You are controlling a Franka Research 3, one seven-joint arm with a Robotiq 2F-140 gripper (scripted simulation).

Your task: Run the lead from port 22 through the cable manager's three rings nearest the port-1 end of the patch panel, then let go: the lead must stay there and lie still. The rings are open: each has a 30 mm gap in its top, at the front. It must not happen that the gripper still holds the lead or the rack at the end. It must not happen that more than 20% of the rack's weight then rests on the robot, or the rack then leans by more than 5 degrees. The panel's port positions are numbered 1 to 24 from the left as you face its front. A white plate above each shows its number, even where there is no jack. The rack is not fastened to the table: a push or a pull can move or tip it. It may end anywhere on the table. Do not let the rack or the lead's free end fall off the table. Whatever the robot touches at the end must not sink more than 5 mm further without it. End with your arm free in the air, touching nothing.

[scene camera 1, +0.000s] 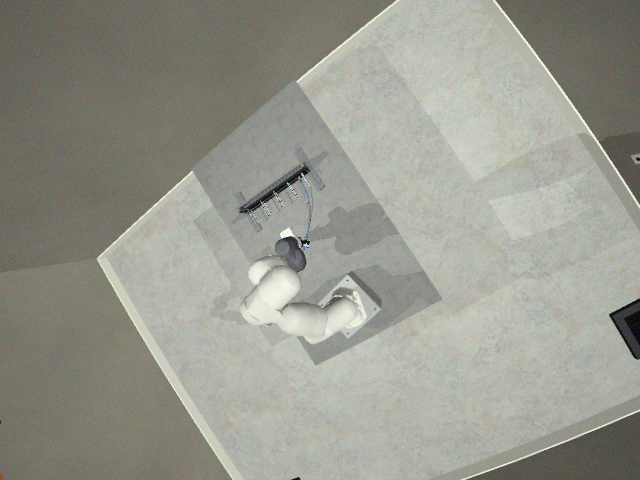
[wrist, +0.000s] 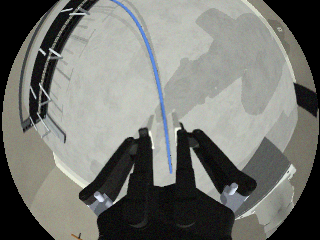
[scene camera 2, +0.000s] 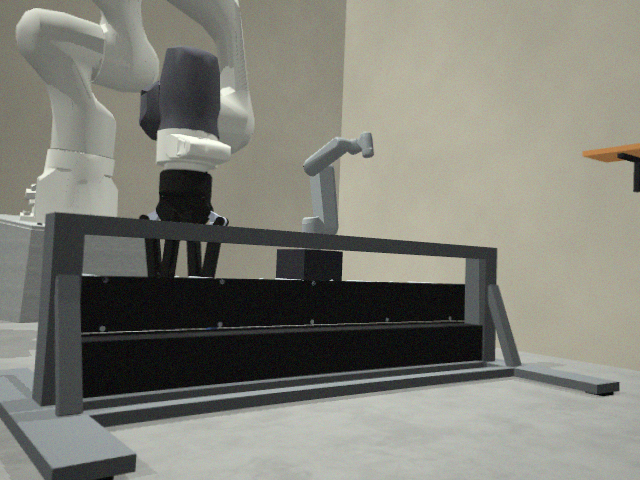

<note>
In view: my gripper (scene camera 2: 178,331) and a rack (scene camera 2: 54,425).
My gripper is seen too in the wrist view (wrist: 163,120).
</note>
